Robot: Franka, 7 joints.
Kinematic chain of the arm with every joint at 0, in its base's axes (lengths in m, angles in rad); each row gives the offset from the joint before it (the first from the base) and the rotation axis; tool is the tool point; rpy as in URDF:
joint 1: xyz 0 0 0.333 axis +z
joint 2: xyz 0 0 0 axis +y
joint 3: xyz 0 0 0.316 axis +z
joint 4: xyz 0.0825 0 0 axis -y
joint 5: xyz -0.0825 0 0.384 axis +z
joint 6: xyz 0 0 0 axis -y
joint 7: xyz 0.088 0 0 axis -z
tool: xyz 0 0 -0.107 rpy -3.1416 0 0
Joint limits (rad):
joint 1: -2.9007..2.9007
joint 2: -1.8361..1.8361
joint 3: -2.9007..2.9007
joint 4: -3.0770..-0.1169
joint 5: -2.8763..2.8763
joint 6: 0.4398..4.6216
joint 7: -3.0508..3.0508
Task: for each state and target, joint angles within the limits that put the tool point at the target. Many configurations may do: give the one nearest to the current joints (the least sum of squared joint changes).
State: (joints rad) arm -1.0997 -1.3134 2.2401 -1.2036 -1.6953 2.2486 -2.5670
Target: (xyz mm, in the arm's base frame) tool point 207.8 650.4 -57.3
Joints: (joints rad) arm -1.2462 -1.6038 2.3544 -1.2465 -1.6976 2.2928 -2.5670
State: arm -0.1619 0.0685 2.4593 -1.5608 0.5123 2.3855 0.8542
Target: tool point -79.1 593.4 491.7
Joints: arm -0.4875 -0.0730 2.1599 -1.9541 0.4986 2.3303 0.8542
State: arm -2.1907 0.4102 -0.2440 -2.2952 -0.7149 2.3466 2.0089
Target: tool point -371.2 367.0 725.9
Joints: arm -2.9007 -0.4146 -0.8055 -1.8256 -0.7385 2.3029 2.0089
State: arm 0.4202 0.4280 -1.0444 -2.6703 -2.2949 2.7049 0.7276
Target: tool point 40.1 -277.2 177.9
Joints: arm 0.4117 0.6540 -1.5410 -2.8747 -2.3734 2.7420 0.7276
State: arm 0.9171 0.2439 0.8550 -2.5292 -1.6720 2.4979 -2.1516
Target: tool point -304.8 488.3 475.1
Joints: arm 1.0896 -0.0342 1.0141 -2.0812 -1.6633 2.5291 -2.1516
